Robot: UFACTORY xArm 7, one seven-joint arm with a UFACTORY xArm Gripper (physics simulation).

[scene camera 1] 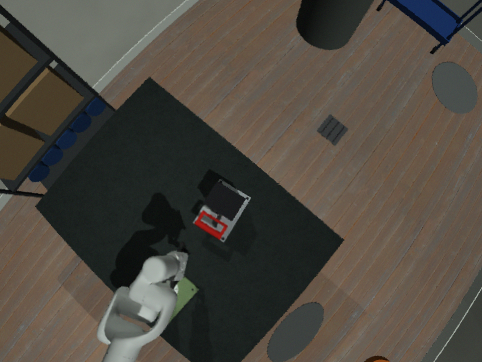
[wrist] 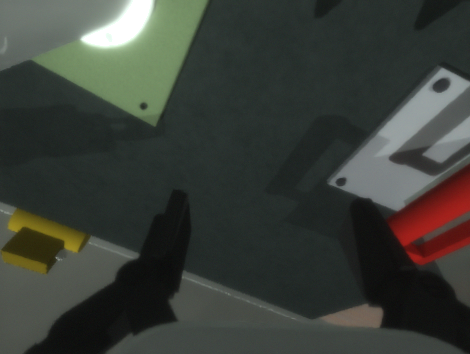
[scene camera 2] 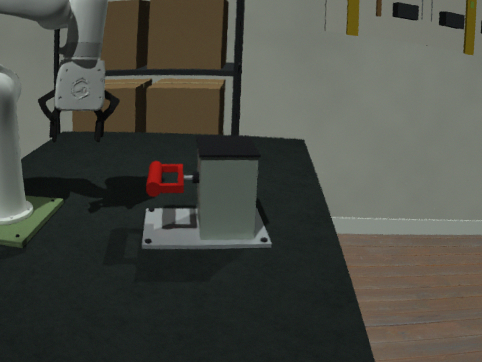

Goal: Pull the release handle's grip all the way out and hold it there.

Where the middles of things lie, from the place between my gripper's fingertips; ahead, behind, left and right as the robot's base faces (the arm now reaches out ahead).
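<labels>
You'd find the light base plate point(scene camera 2: 164, 228) 250 mm ahead of my hand, and it's 180 mm below my hand too.
</labels>
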